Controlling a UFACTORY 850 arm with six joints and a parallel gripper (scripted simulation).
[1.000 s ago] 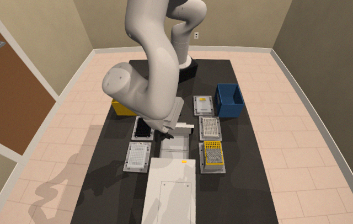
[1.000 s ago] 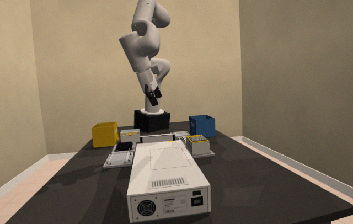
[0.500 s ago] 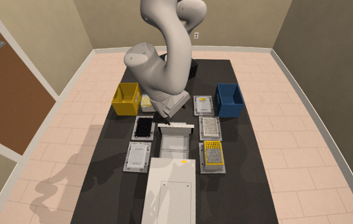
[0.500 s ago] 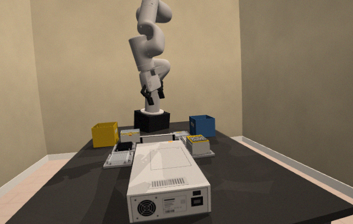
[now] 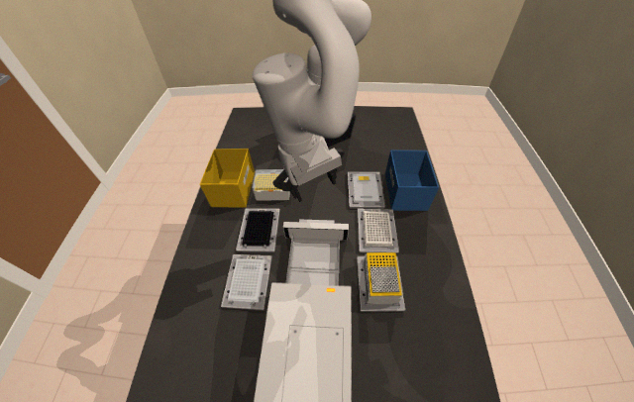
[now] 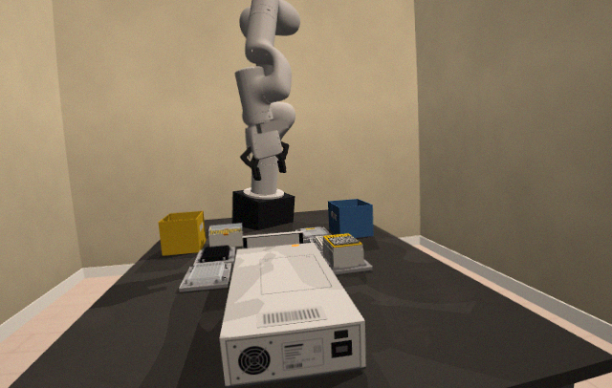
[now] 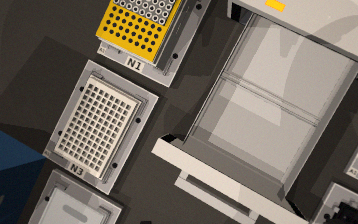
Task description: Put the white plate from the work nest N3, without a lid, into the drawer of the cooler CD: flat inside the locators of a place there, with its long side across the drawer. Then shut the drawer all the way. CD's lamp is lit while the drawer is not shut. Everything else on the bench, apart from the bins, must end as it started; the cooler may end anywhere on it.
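Right now the white well plate is 25 cm below my hand, 18 cm to the left of it and 7 cm behind it. From my hand the other things lie so: black plate (25 cm below, 20 cm to the right, 2 cm behind); then yellow tip box (21 cm below, 19 cm to the left, 11 cm ahead); then drawer (23 cm below, 8 cm ahead).
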